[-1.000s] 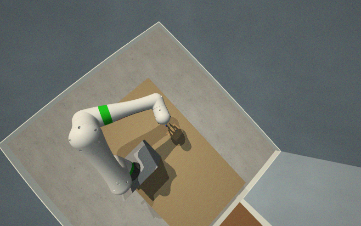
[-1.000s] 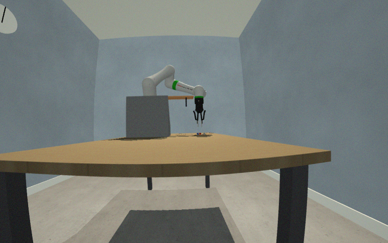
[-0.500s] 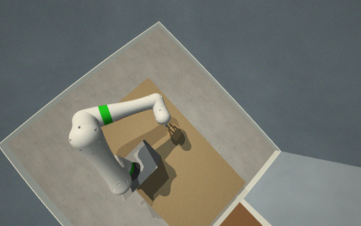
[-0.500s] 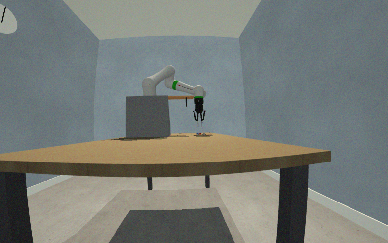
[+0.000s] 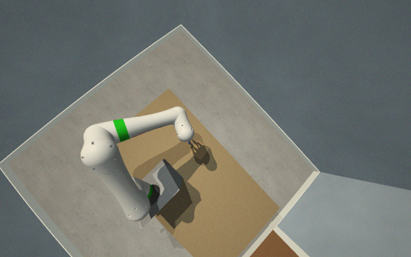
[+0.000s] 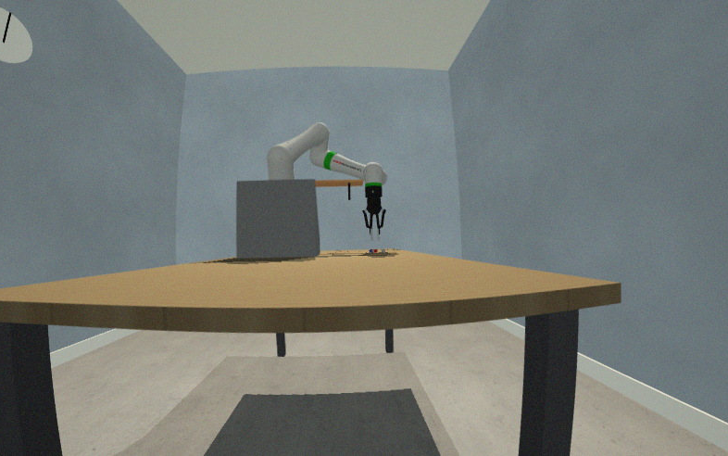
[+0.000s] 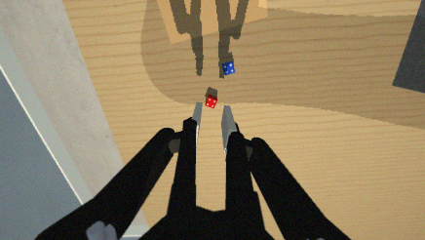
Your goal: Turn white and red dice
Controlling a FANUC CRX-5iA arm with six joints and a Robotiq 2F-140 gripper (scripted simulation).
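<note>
Now: the red die 9 cm below my hand. Also, from my hand: blue die: 9 cm below, 5 cm to the right, 3 cm behind; white die: 17 cm to the right, 8 cm below, 3 cm ahead; tan mat: 17 cm to the right, 9 cm below, 1 cm ahead.
</note>
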